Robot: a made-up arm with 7 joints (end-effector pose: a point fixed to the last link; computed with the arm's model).
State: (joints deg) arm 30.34 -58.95 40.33 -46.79 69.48 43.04 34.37
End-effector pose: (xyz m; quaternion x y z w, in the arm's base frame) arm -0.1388 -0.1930 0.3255 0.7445 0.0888 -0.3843 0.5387
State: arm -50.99 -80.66 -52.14 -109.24 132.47 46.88 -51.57
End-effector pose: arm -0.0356 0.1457 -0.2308 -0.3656 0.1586 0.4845 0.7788
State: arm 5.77 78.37 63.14 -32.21 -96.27 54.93 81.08
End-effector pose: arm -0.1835 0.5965 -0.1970 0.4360 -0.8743 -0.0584 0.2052
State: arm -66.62 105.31 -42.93 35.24 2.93 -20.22 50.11
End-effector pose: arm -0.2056 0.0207 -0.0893 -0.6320 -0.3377 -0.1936 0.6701
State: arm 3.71 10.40 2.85 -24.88 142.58 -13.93 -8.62
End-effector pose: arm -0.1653 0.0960 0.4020 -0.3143 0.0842 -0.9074 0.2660
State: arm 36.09 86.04 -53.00 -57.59 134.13 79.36 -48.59
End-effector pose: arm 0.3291 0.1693 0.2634 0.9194 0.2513 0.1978 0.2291
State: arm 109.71 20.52 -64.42 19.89 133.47 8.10 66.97
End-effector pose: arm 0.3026 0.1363 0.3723 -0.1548 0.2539 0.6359 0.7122
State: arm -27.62 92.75 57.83 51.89 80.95 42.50 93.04
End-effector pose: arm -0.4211 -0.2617 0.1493 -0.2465 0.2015 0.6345 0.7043
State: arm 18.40 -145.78 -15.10 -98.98 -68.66 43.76 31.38
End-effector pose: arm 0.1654 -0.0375 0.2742 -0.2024 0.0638 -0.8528 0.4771
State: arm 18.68 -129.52 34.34 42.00 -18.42 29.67 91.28
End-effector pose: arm -0.5362 -0.0085 -0.1416 0.6660 -0.3292 0.2403 0.6247
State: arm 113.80 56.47 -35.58 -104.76 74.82 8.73 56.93
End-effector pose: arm -0.0030 0.2175 -0.0586 -0.4161 -0.3860 0.2873 0.7715
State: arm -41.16 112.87 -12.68 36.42 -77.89 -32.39 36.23
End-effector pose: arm -0.2101 0.0016 -0.2970 0.9639 0.0882 -0.2404 0.0724
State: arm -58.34 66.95 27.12 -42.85 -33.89 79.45 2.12
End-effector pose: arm -0.1930 0.3384 -0.0577 -0.1393 0.4289 0.3819 0.8067
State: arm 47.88 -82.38 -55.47 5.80 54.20 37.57 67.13
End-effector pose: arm -0.1608 -0.1331 -0.0402 0.9311 0.3567 -0.0710 0.0267
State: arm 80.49 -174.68 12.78 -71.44 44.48 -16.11 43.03
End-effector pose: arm 0.0910 -0.0029 -0.0727 0.6290 -0.0892 0.3985 0.6615
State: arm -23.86 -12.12 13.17 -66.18 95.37 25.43 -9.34
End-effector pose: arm 0.2224 -0.0725 0.2796 -0.2092 0.1240 -0.4633 0.8522
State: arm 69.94 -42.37 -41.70 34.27 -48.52 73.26 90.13
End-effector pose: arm -0.2175 0.0223 0.3555 0.5952 0.1000 0.4275 0.6730
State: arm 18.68 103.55 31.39 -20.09 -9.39 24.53 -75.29
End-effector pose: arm 0.2858 0.4979 -0.3173 -0.4907 -0.2243 0.4078 0.7366
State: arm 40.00 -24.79 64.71 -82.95 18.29 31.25 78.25
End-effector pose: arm 0.1623 0.1232 0.4977 0.4085 0.6513 -0.0786 0.6347
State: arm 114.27 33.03 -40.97 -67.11 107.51 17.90 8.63
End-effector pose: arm 0.0194 0.1397 0.1394 -0.0107 -0.5748 0.5999 0.5564
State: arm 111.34 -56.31 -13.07 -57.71 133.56 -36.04 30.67
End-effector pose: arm -0.0029 0.2018 0.1329 -0.5020 -0.7356 0.3823 0.2466
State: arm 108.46 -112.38 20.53 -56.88 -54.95 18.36 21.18
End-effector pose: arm -0.1734 0.1262 0.2086 0.2892 -0.5898 0.2130 0.7233
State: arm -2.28 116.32 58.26 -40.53 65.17 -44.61 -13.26
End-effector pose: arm -0.0248 0.3655 -0.1488 -0.9336 -0.3487 -0.0772 0.0309
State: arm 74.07 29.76 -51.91 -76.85 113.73 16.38 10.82
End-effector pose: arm -0.0793 0.0773 0.0586 0.1528 -0.6651 0.6215 0.3849
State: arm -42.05 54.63 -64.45 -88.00 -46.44 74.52 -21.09
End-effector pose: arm 0.1484 -0.2888 -0.3550 0.4121 0.4594 -0.6029 0.5056
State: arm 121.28 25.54 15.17 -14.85 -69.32 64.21 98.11
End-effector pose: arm 0.4660 -0.1011 0.4153 0.6744 0.5580 0.1049 0.4720
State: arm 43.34 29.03 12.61 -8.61 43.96 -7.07 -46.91
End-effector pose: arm 0.2249 0.1767 0.4233 -0.5359 -0.2560 -0.4440 0.6709
